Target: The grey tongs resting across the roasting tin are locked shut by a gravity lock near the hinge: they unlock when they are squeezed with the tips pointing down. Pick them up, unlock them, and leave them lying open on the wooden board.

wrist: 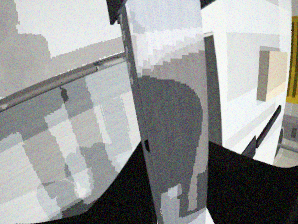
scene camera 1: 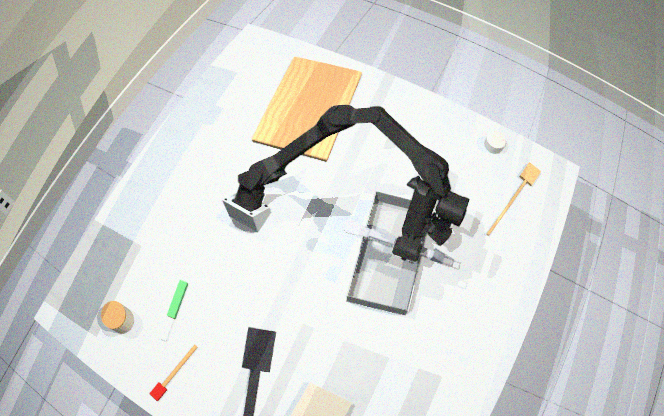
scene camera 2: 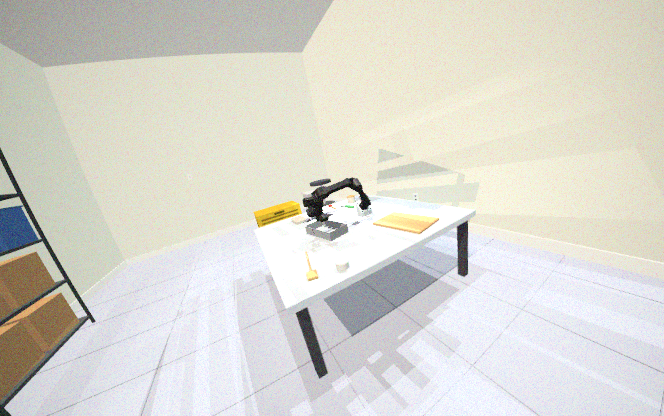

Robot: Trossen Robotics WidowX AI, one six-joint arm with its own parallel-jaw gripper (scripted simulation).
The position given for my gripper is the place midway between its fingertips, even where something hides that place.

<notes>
I see my gripper (scene camera 1: 404, 257), a beige block (wrist: 270, 72), a grey roasting tin (wrist: 74, 132) and a wooden board (scene camera 1: 309, 88).
My gripper also shows in the wrist view (wrist: 165, 142). The wooden board is seen too in scene camera 2 (scene camera 2: 416, 224).
</notes>
